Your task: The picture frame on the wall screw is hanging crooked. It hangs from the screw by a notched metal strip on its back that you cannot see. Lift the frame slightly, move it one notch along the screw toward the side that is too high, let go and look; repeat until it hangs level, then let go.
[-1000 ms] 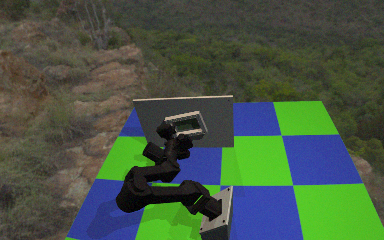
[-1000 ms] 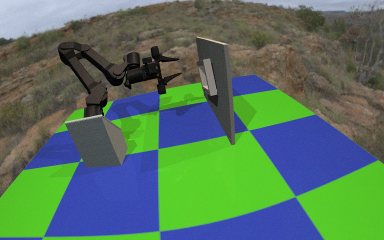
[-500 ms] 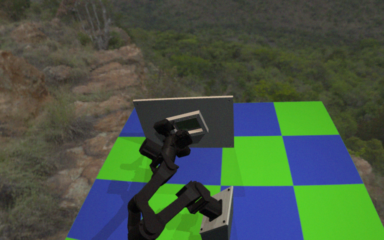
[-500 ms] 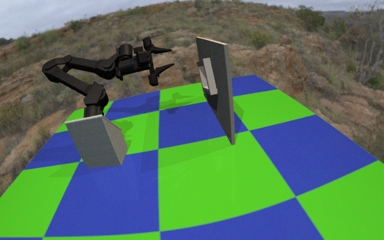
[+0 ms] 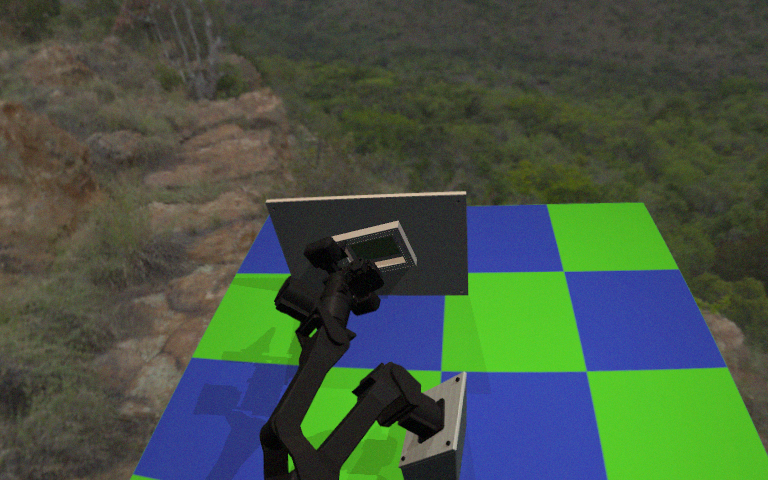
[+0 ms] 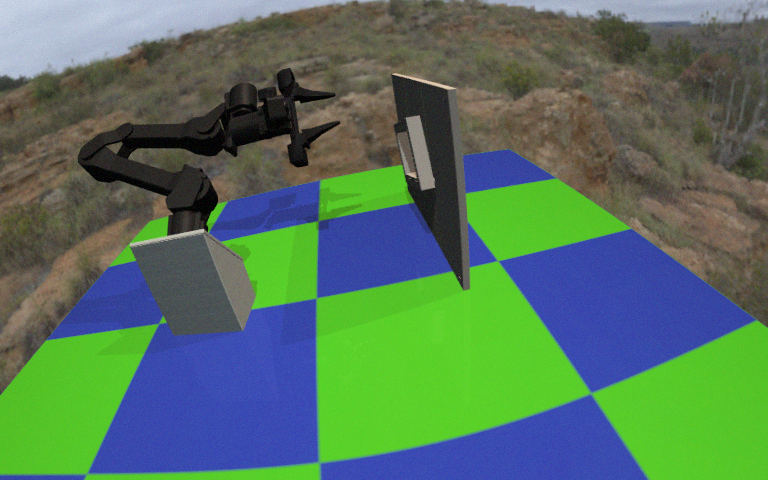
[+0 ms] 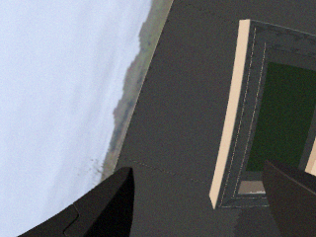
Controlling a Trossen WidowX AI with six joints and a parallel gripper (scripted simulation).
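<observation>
Right now my gripper tip is 13 cm short of the picture frame, 11 cm above it and 2 cm to the left of it. Also, from my gripper tip: wall panel 14 cm ahead, 12 cm below.
</observation>
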